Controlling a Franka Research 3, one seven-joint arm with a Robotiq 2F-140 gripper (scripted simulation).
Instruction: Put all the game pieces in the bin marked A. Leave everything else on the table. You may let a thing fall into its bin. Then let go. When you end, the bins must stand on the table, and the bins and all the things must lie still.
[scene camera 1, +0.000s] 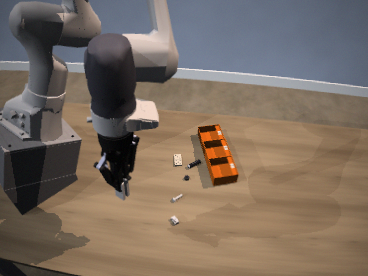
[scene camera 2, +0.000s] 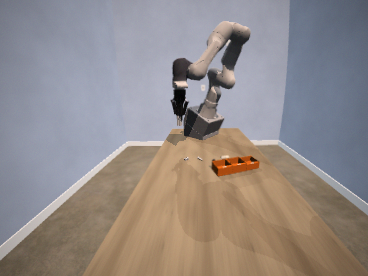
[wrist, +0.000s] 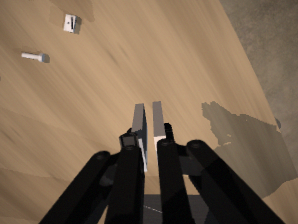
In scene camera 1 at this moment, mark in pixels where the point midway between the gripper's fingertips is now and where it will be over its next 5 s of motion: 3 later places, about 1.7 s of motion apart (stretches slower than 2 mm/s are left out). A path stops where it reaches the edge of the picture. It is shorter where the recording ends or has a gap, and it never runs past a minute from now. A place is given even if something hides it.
My gripper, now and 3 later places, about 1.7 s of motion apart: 122, 195; 184, 148; 221, 162; 221, 170
